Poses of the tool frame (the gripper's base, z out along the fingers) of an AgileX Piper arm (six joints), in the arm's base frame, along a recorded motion.
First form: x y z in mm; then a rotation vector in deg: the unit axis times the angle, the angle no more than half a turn.
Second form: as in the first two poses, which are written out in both.
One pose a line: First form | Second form
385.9 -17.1 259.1 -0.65 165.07 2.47 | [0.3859 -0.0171 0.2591], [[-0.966 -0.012 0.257], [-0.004 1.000 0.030], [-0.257 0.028 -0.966]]
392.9 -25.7 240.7 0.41 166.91 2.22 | [0.3929 -0.0257 0.2407], [[-0.974 0.002 0.226], [0.008 1.000 0.026], [-0.226 0.027 -0.974]]
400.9 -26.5 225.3 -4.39 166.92 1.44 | [0.4009 -0.0265 0.2253], [[-0.973 -0.054 0.225], [-0.050 0.998 0.023], [-0.226 0.011 -0.974]]
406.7 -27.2 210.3 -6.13 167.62 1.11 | [0.4067 -0.0272 0.2103], [[-0.975 -0.074 0.212], [-0.071 0.997 0.021], [-0.213 0.005 -0.977]]
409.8 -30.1 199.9 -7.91 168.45 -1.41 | [0.4098 -0.0301 0.1999], [[-0.976 -0.091 0.198], [-0.094 0.996 -0.007], [-0.196 -0.026 -0.980]]
